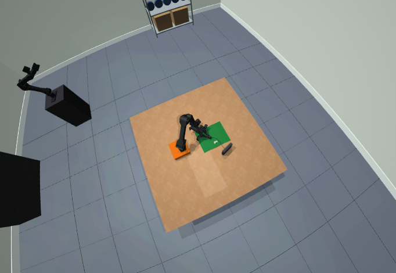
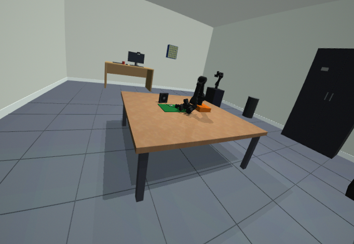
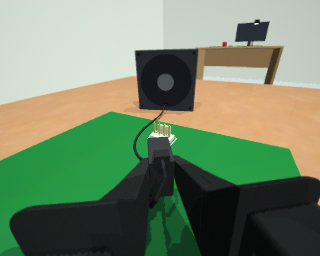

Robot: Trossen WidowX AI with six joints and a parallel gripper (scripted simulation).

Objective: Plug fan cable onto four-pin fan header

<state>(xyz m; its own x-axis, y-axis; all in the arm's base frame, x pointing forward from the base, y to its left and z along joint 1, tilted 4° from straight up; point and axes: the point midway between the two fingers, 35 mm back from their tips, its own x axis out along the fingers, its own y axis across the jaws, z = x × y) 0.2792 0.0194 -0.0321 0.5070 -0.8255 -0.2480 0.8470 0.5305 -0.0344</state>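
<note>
The black plug is 1 cm below my gripper tip. From my gripper tip the other things lie so: black fan 8 cm ahead, 19 cm to the right, 3 cm above; then green board 4 cm ahead, 5 cm below; then white four-pin header 4 cm ahead, 8 cm to the right, 3 cm below.
</note>
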